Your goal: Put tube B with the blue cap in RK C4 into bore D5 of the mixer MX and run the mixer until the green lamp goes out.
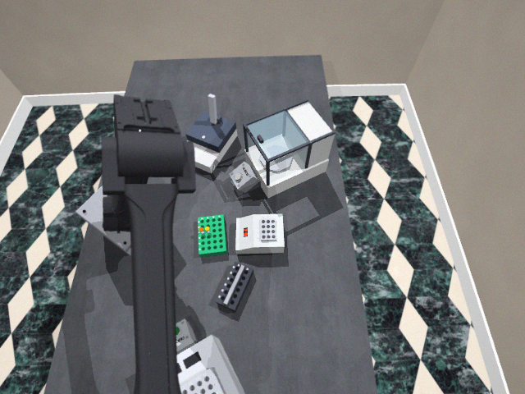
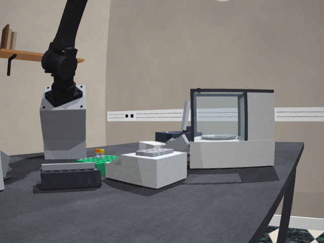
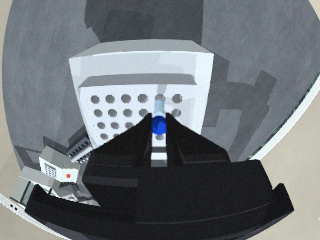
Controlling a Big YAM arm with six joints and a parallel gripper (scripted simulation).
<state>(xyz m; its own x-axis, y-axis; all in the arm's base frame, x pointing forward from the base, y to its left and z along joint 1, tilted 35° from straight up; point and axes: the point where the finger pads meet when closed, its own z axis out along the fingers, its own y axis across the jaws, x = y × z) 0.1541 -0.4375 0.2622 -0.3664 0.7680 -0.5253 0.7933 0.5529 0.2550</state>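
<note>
My gripper is now 2 cm above the tube B. Also, from my hand: green rack RK 48 cm to the left, 20 cm below, 4 cm ahead; then dark magnet block 31 cm to the left, 19 cm below, 10 cm ahead; then green start key 20 cm to the left, 14 cm below, 6 cm behind.
</note>
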